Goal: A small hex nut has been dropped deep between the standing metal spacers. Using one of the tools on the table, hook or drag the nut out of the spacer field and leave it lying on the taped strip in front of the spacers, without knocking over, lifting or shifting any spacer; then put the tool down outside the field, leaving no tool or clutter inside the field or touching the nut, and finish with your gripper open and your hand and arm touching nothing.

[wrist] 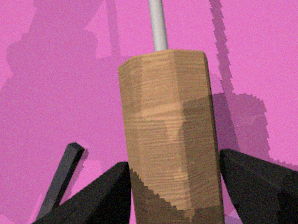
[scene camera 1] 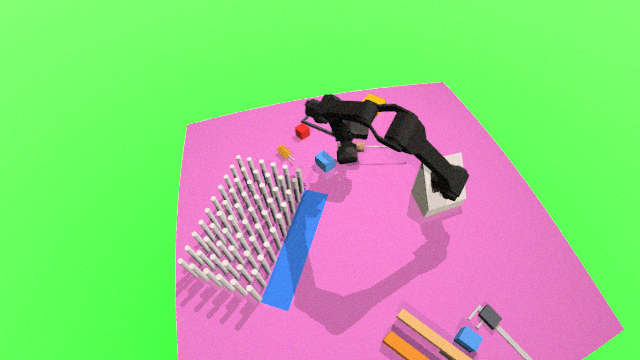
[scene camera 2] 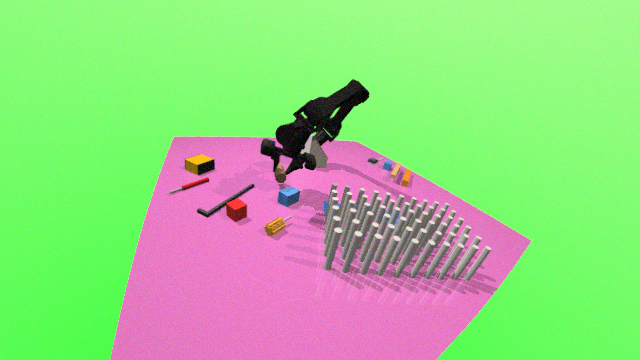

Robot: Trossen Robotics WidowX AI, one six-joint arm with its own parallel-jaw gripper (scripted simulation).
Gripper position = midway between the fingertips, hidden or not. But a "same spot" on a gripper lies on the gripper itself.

Scene:
my gripper: wrist 174,165; scene camera 1; scene camera 2
same spot on my gripper: [scene camera 2: 295,164] = [scene camera 1: 340,146]

